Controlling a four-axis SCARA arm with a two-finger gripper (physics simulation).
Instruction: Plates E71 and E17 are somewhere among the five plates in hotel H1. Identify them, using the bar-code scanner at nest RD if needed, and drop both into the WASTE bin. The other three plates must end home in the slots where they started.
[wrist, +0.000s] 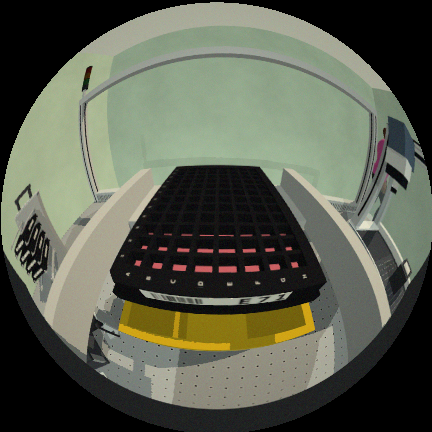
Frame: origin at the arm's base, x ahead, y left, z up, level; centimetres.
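Where they show: gripper, fingertip midpoint: (216, 176).
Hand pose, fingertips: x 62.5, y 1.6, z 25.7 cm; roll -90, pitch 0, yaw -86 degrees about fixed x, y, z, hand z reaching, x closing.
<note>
Each offset is from my fingertips to the top centre of the thing. "spot": to the spot under its first point. Level surfaces: height alone.
A black plate {dx -2.4, dy -0.2, dz -0.2 cm} (219, 217) with a grid of wells, some showing red, lies level between the two long pale fingers of my gripper (216, 176). The gripper is shut on it. The white label on the plate's near edge shows a bar code and reads E71. The yellow bin {dx -2.2, dy -0.1, dz -4.5 cm} (175, 343) is below the plate; its near rim and part of its inside show under the plate's near edge, and the rest is hidden by the plate. The hotel (54, 220) stands at the far left, seen tilted, with several dark plates {dx -10.3, dy +44.5, dz -5.0 cm} (33, 245) in it; their labels are too small to read.
A perforated deck {dz -24.4 cm} (220, 382) lies below the bin. A dark stand-like object (97, 342) is at the lower left. A device with a blue-grey head (401, 137) stands at the right. A grey frame (225, 52) and a signal light {spot: dx +39.6, dy +67.0, dz +49.1 cm} (87, 78) are at the back.
</note>
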